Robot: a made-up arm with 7 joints.
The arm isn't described. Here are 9 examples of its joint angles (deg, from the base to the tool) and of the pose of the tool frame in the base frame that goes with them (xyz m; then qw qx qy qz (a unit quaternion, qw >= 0)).
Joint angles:
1: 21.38 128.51 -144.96 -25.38 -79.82 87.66 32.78
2: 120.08 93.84 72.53 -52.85 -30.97 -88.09 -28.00
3: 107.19 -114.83 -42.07 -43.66 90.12 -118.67 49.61
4: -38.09 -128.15 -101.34 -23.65 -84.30 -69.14 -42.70
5: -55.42 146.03 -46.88 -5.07 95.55 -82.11 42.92
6: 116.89 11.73 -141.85 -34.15 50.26 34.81 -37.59
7: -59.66 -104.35 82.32 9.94 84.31 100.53 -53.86
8: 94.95 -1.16 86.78 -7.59 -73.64 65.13 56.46
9: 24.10 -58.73 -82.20 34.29 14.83 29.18 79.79
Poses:
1: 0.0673 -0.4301 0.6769 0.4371 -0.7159 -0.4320 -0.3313
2: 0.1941 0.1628 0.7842 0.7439 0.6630 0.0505 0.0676
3: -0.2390 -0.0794 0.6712 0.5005 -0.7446 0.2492 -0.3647
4: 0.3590 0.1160 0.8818 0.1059 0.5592 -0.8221 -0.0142
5: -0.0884 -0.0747 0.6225 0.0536 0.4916 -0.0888 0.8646
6: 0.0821 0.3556 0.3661 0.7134 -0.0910 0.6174 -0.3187
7: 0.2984 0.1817 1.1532 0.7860 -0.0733 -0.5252 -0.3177
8: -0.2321 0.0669 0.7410 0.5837 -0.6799 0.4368 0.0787
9: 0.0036 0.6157 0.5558 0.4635 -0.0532 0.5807 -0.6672
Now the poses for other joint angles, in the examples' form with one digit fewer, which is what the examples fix.
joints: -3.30 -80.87 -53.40 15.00 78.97 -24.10 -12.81
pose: -0.022 0.151 0.552 0.767 -0.428 0.458 -0.135
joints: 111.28 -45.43 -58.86 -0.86 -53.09 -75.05 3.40
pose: -0.114 0.251 0.383 0.396 0.328 0.034 -0.857
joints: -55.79 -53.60 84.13 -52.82 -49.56 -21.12 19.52
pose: 0.159 0.175 0.723 0.974 -0.191 -0.124 0.017
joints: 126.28 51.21 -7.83 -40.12 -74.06 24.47 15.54
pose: 0.350 0.456 0.670 0.752 0.392 0.290 -0.444
